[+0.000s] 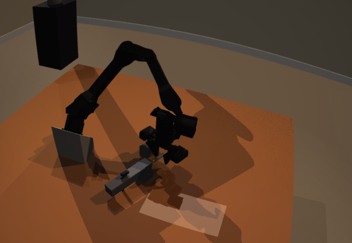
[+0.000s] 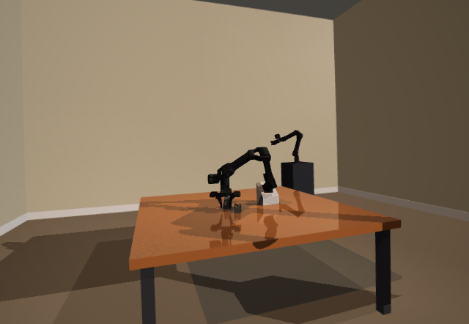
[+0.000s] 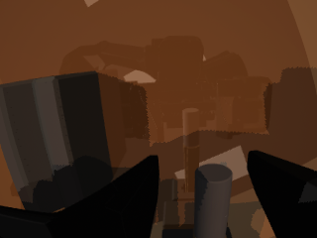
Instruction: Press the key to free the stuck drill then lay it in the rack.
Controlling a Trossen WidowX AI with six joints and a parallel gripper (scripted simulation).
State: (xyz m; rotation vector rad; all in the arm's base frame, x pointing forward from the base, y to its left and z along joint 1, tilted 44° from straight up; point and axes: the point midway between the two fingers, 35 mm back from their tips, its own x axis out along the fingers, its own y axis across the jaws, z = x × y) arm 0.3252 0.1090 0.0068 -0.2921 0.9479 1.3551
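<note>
My gripper tip is 20 mm past the drill, 50 mm to the left of it and 30 mm below it. Round my gripper tip: grey housing 60 mm behind, 140 mm to the right, 20 mm above; then rack 60 mm behind, 40 mm to the left; then dark key 70 mm behind, 160 mm to the right, 30 mm above.
</note>
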